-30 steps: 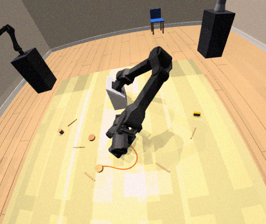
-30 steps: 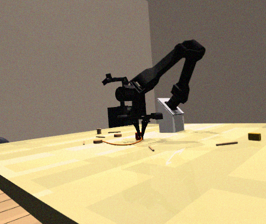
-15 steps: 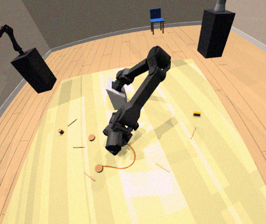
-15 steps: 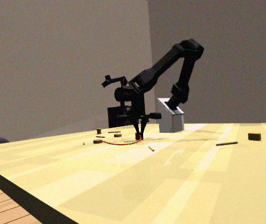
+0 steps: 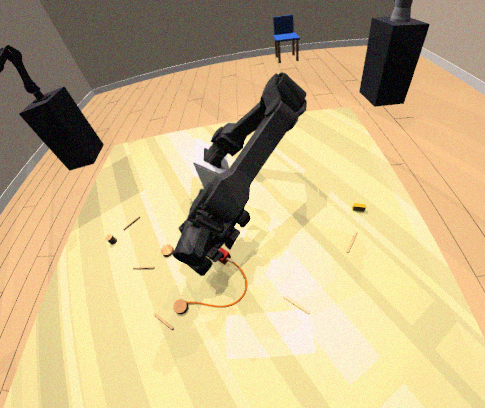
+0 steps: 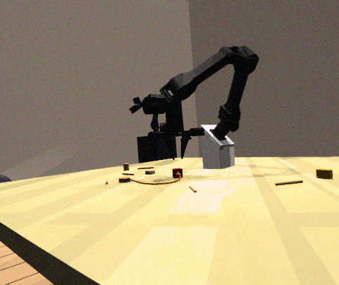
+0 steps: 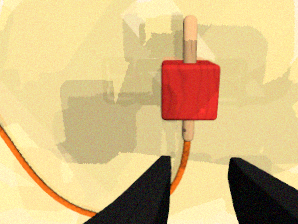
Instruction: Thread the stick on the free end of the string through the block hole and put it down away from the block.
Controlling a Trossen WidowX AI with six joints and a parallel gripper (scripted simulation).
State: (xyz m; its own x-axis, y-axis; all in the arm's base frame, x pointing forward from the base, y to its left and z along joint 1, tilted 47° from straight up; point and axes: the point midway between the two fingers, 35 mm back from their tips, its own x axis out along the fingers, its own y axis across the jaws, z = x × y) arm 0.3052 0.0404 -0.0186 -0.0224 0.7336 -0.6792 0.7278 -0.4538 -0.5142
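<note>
The red block is 5 cm below my gripper tip, 2 cm to the right of it and 2 cm behind it. The rest, counted from my gripper tip: thin wooden stick: 5 cm below, 1 cm to the right, 1 cm behind; then yellow block: 42 cm to the left, 10 cm behind, 5 cm below; then round wooden button: 15 cm to the right, 12 cm ahead, 6 cm below.
</note>
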